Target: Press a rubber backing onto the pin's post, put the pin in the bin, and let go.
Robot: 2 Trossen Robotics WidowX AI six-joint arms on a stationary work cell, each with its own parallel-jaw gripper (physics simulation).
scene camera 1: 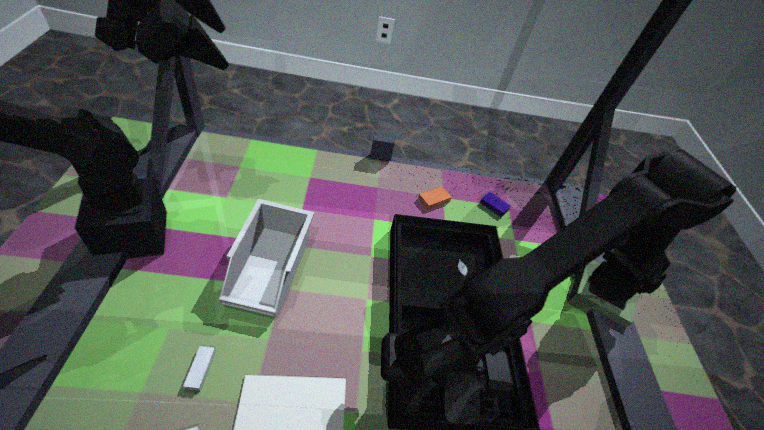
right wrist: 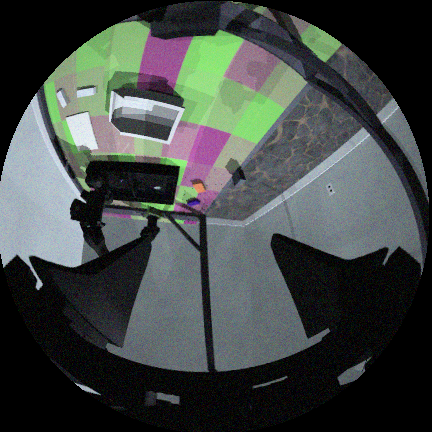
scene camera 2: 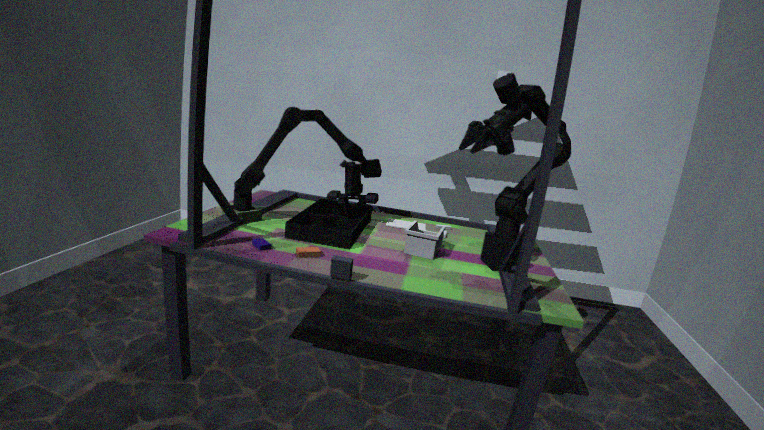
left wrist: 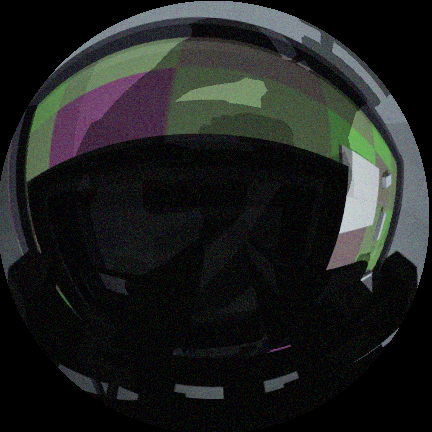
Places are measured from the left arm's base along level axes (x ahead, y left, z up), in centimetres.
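Pixels of known places: left gripper, fingertip midpoint: (scene camera 1: 427,386) (right wrist: 105,172) (scene camera 2: 352,218) (left wrist: 224,243); right gripper, fingertip midpoint: (scene camera 1: 225,48) (right wrist: 211,241) (scene camera 2: 465,150); left arm's base, origin of the base link: (scene camera 1: 609,288) (right wrist: 152,217) (scene camera 2: 242,208); right arm's base, origin of the base link: (scene camera 1: 117,201) (scene camera 2: 506,237).
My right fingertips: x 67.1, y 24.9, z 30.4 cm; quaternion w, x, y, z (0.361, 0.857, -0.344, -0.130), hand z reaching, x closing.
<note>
For each thing: its top centre in the pictures, then the offset to it from my right fingertips. "spot": a spot on its surface instead.
- black tray, middle of its top: (left wrist: 182,358) (scene camera 1: 454,303) (scene camera 2: 333,213) (right wrist: 130,188) dx -43.9, dy -2.9, dz -29.1 cm
- small white piece, middle of its top: (scene camera 1: 463,265) (right wrist: 157,188) dx -41.8, dy -14.2, dz -32.8 cm
- white bin, surface spot: (scene camera 1: 295,247) spot: dx -16.6, dy +5.7, dz -26.6 cm
- orange block, middle of its top: (scene camera 1: 435,195) (scene camera 2: 308,249) (right wrist: 198,187) dx -29.0, dy -27.5, dz -32.6 cm
- purple block, middle of its top: (scene camera 1: 496,202) (scene camera 2: 261,241) dx -41.0, dy -35.0, dz -32.7 cm
- dark cube, middle of its top: (scene camera 1: 384,139) (scene camera 2: 342,257) (right wrist: 239,183) dx -12.1, dy -31.6, dz -28.5 cm
- white slab, middle of its top: (scene camera 1: 291,412) (left wrist: 364,194) (scene camera 2: 406,224) (right wrist: 81,133) dx -31.4, dy +24.6, dz -33.7 cm
- small white bar, middle of its top: (scene camera 1: 199,366) (left wrist: 381,226) (right wrist: 84,92) dx -16.4, dy +27.2, dz -33.0 cm
A black tray (scene camera 1: 440,223) (scene camera 2: 325,230) (right wrist: 132,181) lies on the checkered table. My left gripper (scene camera 1: 440,358) (scene camera 2: 352,198) is down in the tray's near end, its fingers partly apart with nothing between them. The left wrist view shows only the dark tray floor. I cannot see the pin or a rubber backing there. A small white piece (scene camera 1: 462,267) (right wrist: 156,187) lies in the tray's middle. The white bin (scene camera 1: 295,247) (scene camera 2: 423,245) (right wrist: 144,114) stands empty to the left of the tray in scene camera 1. My right gripper (scene camera 1: 205,38) (scene camera 2: 472,142) (right wrist: 211,241) is open, raised high above the table.
An orange block (scene camera 1: 435,197) and a purple block (scene camera 1: 495,203) lie behind the tray. A dark cube (scene camera 1: 382,150) sits at the table's far edge. A white slab (scene camera 1: 291,401) and a small white bar (scene camera 1: 198,368) lie at the near left. Dark frame posts stand at the corners.
</note>
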